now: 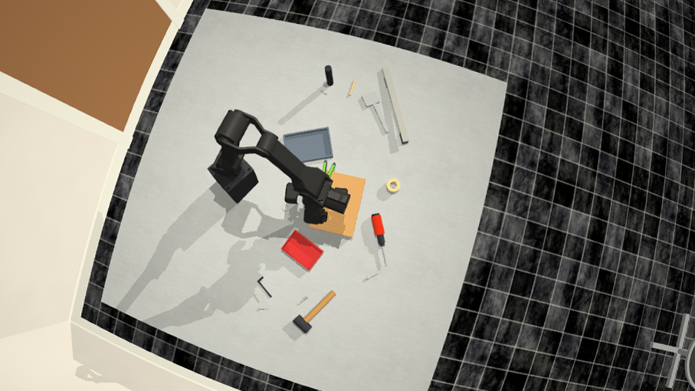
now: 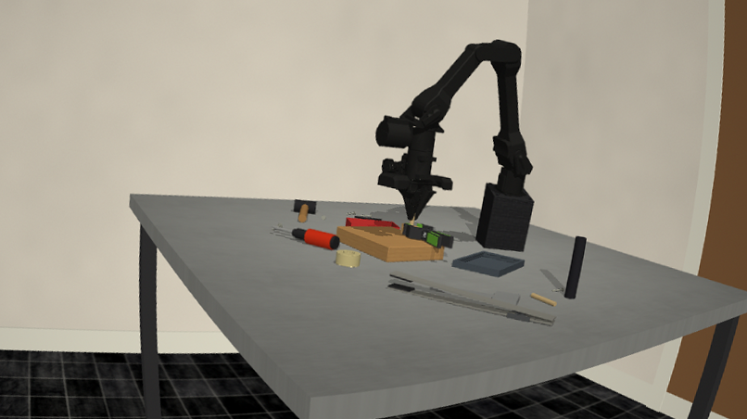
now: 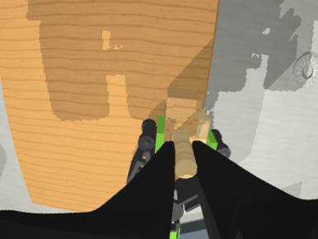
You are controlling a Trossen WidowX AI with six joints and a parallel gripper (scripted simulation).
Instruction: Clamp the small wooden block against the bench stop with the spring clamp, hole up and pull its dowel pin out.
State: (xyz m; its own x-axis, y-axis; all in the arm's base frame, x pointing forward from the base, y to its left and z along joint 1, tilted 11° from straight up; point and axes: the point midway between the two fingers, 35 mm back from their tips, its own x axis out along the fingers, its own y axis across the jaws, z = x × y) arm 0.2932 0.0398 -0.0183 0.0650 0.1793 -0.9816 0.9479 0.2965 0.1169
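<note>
The dowel pin lies 40 mm below my hand. The rest, counted from my hand: small wooden block 60 mm below; wooden board 90 mm below, 60 mm ahead, 20 mm to the left; wooden stop 60 mm below, 10 mm behind.
</note>
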